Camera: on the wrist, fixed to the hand. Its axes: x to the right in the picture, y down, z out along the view.
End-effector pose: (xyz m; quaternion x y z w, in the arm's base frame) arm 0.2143 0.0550 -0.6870 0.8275 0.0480 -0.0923 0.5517
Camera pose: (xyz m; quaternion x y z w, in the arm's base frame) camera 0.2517 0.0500 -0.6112 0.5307 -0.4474 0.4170 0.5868
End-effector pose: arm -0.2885 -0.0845 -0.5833 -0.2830 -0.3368 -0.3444 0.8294
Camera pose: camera -0.2084 -0.0653 -0.6026 -0.5291 0.1135 0.2304 0.8087
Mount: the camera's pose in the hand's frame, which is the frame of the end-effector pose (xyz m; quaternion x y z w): 0.0211 0.0772 -0.0275 -0.1715 0.1191 0.6799 0.7029
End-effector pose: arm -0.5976 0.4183 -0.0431 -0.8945 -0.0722 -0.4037 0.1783
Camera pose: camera -0.5817 0.3361 -0.0307 -0.6603 0.6479 -0.2814 0.2550
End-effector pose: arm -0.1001 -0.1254 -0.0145 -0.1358 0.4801 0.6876 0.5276
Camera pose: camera -0.1835 -0.1336 -0.0030 -0.0586 -0.3747 -0.9082 0.1771
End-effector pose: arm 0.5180 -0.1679 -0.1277 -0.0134 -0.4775 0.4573 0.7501
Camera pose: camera 0.4887 -0.0968 -0.1631 -0.5172 -0.3156 0.7480 0.2709
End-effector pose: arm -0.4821 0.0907 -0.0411 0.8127 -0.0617 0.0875 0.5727
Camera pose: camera -0.4789 0.0906 0.0435 0.4207 -0.5428 0.5371 0.4898
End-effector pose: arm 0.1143 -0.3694 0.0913 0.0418 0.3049 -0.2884 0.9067
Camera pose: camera 0.1558 -0.3089 0.0491 0.1155 0.3434 0.4710 0.8043
